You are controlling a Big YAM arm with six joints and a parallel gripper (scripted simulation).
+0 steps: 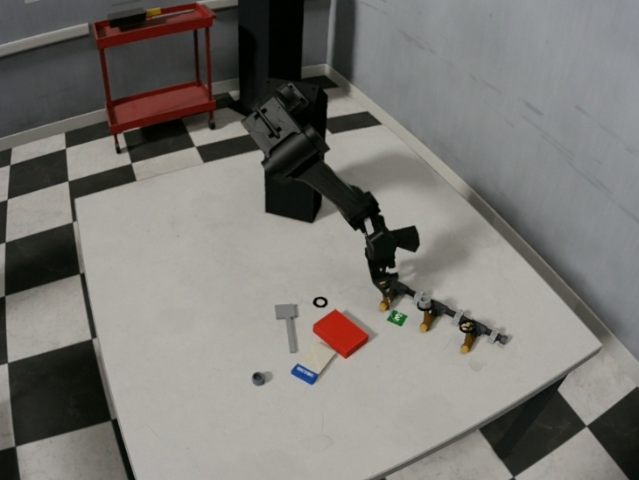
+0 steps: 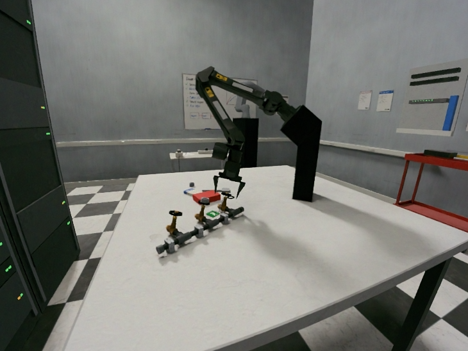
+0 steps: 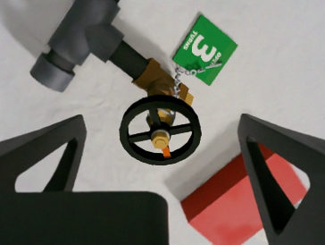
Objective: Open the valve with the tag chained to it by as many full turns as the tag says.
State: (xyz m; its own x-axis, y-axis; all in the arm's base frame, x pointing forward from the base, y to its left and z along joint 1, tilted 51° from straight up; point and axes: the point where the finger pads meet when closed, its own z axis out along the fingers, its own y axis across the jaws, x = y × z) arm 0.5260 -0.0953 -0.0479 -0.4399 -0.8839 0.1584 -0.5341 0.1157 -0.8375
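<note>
My gripper is now 70 mm short of the green tag, 20 mm to the left of it and 80 mm above it. The rest, counted from my hand: grey t-shaped tool (130 mm behind, 230 mm to the right, 80 mm below); card (10 mm ahead, 280 mm to the right, 70 mm below); red box (160 mm to the right, 70 mm below).
</note>
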